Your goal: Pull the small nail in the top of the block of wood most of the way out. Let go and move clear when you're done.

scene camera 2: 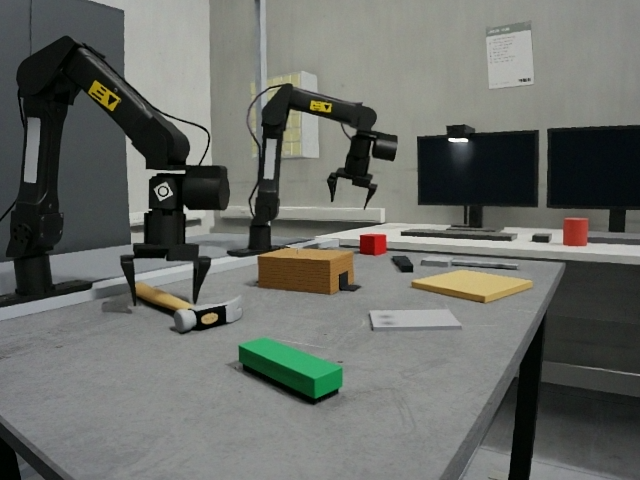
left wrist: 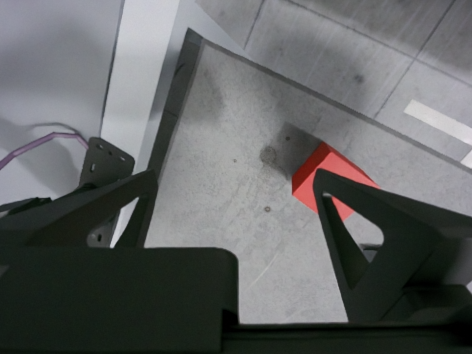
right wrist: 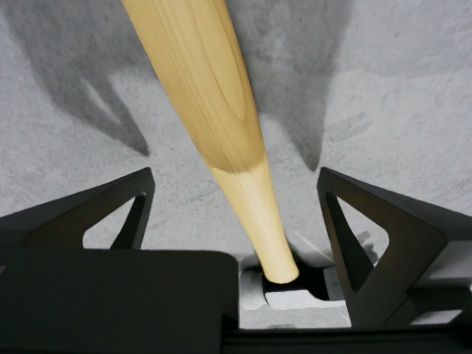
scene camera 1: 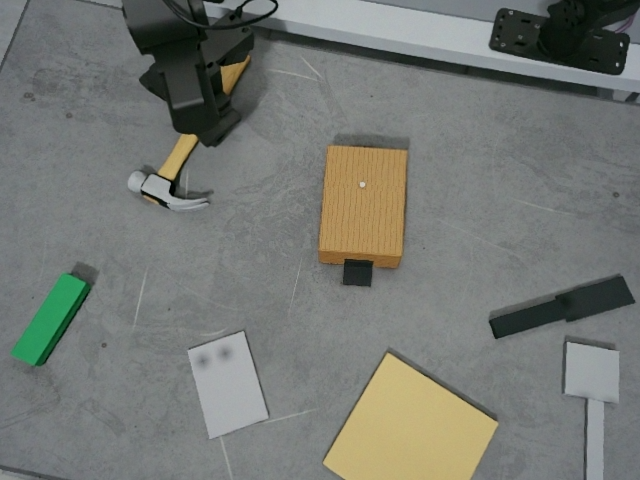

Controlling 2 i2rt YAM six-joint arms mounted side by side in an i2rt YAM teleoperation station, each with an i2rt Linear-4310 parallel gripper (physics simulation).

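Where they show: left gripper, fingertip midpoint: point(scene camera 2: 348, 205) point(left wrist: 235, 177); right gripper, fingertip midpoint: point(scene camera 2: 165, 304) point(right wrist: 235, 176); left arm's base, link origin: point(scene camera 2: 259, 252) point(scene camera 1: 556, 44); right arm's base, link origin: point(scene camera 2: 36, 296).
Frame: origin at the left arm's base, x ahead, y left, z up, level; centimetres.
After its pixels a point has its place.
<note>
The wooden block point(scene camera 1: 363, 217) @(z 5.2, x 36.9, y -21.3 cm) point(scene camera 2: 294, 272) @(z 2.3, x 35.7, y -27.5 cm) lies on the table, with a black tab at its front end. The nail point(scene camera 1: 362, 184) @(z 6.0, x 32.6, y -22.6 cm) point(scene camera 2: 297, 250) @(z 5.7, x 32.6, y -22.7 cm) shows as a small pale head in its top. A claw hammer point(scene camera 1: 175, 156) @(z 1.1, x 33.5, y -50.7 cm) point(scene camera 2: 165, 299) @(z 0.9, x 27.9, y -50.7 cm) point(right wrist: 225, 125) @(z 1.3, x 23.2, y -48.4 cm) lies on the table, wooden handle toward the arm bases. My right gripper point(scene camera 2: 164, 301) @(z -0.3, x 26.8, y -50.1 cm) point(right wrist: 235, 176) @(z -0.3, x 26.8, y -50.1 cm) is open and empty, its fingers pointing down on either side above the hammer's handle, not touching it in the right wrist view. My left gripper point(scene camera 2: 347, 202) @(z 12.4, x 16.9, y 20.3 cm) point(left wrist: 235, 177) @(z 12.4, x 16.9, y 20.3 cm) is open and empty, high above the table, beyond the block in scene camera 2.
A red cube point(scene camera 2: 373, 244) @(z 1.8, x 27.0, y 17.4 cm) point(left wrist: 330, 180) stands beyond the block. A green block point(scene camera 1: 51, 318) @(z 1.6, x 60.6, y -58.3 cm) point(scene camera 2: 290, 367) @(z 1.6, x 62.9, y -60.9 cm), a white card point(scene camera 1: 227, 384) @(z -0.7, x 62.7, y -33.3 cm) point(scene camera 2: 414, 319) @(z -0.6, x 63.1, y -34.0 cm), a yellow square point(scene camera 1: 413, 421) @(z 0.1, x 60.7, y -8.4 cm) point(scene camera 2: 471, 285) @(z 0.1, x 64.3, y -12.0 cm), a black bar point(scene camera 1: 561, 306) @(z 0.4, x 40.7, y 7.4 cm) and a grey paddle point(scene camera 1: 591, 372) @(z 0.2, x 48.2, y 12.3 cm) lie on the table.
</note>
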